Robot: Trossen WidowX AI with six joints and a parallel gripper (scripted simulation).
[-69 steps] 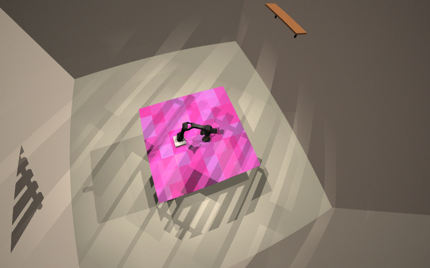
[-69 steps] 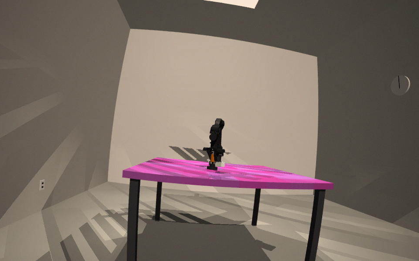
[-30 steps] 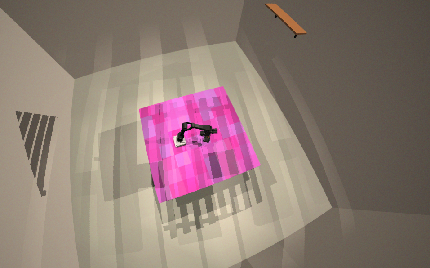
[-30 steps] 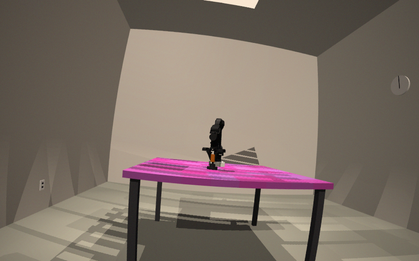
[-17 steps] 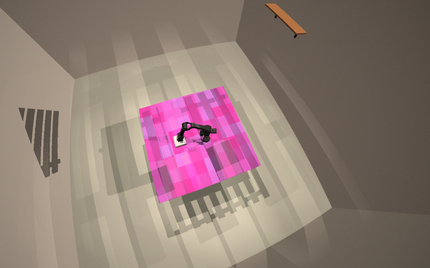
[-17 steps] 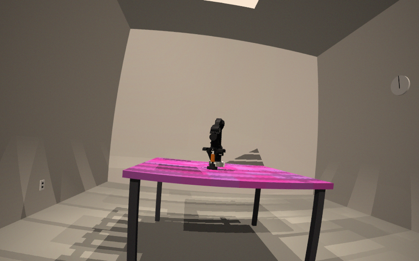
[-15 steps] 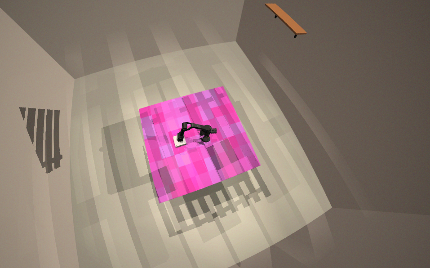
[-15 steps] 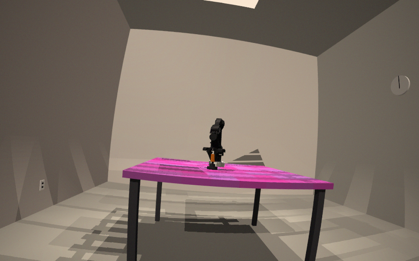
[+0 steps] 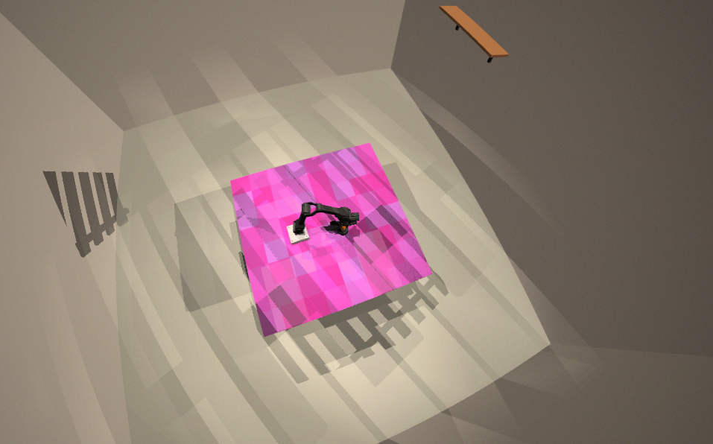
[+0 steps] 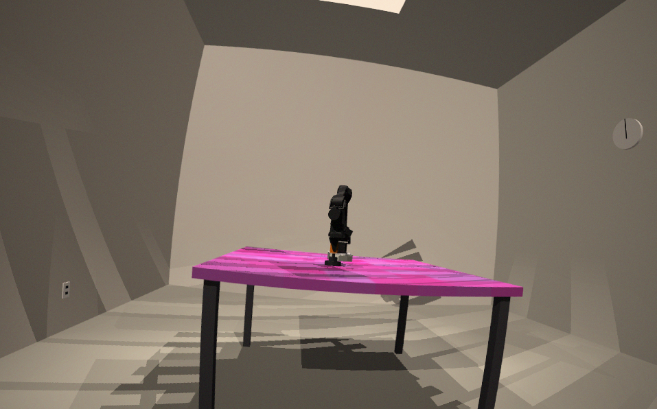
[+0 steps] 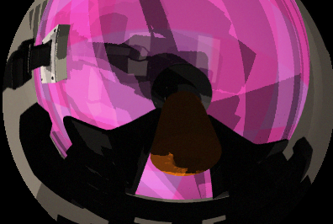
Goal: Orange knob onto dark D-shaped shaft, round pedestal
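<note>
The orange knob is 2 cm above my gripper tip. Also, from my gripper tip: dark round pedestal (4 cm below).
</note>
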